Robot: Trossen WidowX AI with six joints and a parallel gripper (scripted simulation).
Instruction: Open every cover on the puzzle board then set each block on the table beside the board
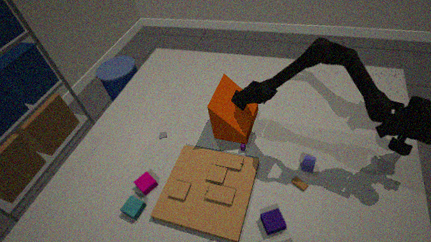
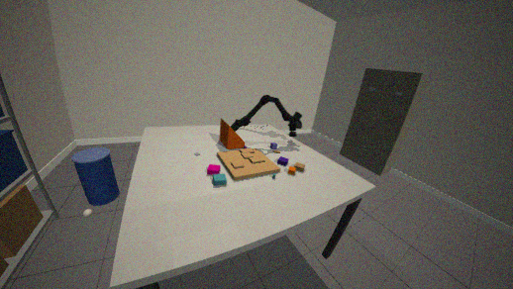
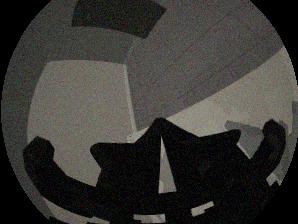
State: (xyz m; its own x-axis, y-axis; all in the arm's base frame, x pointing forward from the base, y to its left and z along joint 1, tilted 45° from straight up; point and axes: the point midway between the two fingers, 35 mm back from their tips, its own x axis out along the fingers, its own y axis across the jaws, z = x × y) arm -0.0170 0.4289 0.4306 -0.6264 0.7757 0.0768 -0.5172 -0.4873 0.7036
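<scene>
Right now the purple block is 43 cm ahead of my gripper tip, 40 cm to the right of it and 7 cm below it. From my gripper tip the other things lie so: orange block: 55 cm ahead, 42 cm to the right, 7 cm below; small teal piece: 57 cm ahead, 56 cm to the right, 8 cm below; lilac block: 33 cm to the right, 20 cm ahead, 7 cm below.
</scene>
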